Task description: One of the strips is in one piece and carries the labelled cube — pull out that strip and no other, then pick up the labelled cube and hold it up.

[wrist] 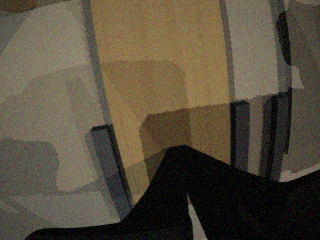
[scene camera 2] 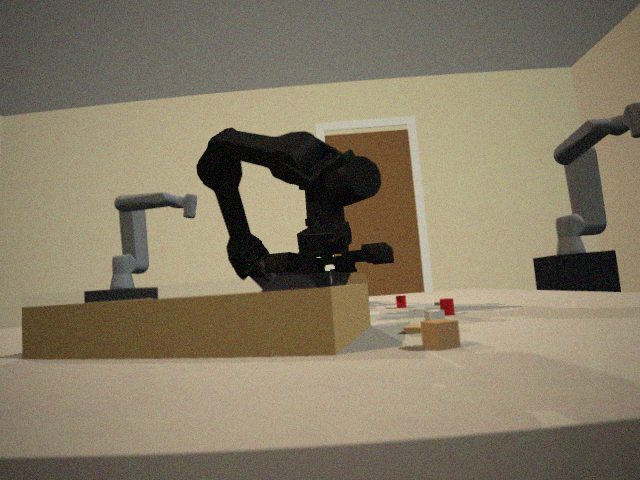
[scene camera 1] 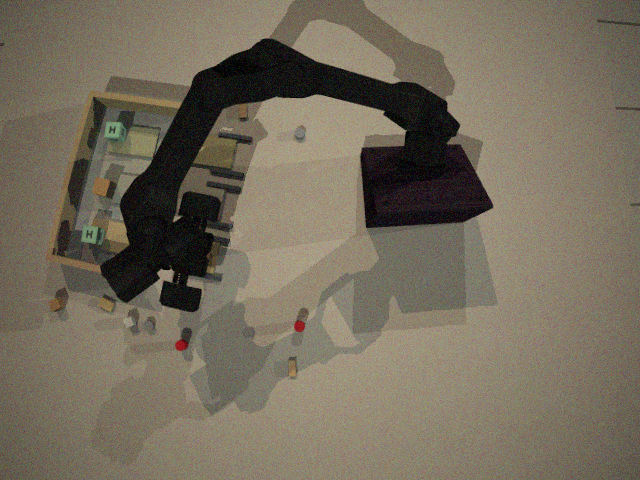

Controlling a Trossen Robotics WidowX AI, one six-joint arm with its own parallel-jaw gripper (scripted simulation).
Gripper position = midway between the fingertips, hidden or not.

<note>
I see my gripper (scene camera 1: 201, 255).
My gripper also shows in the wrist view (wrist: 177, 154).
</note>
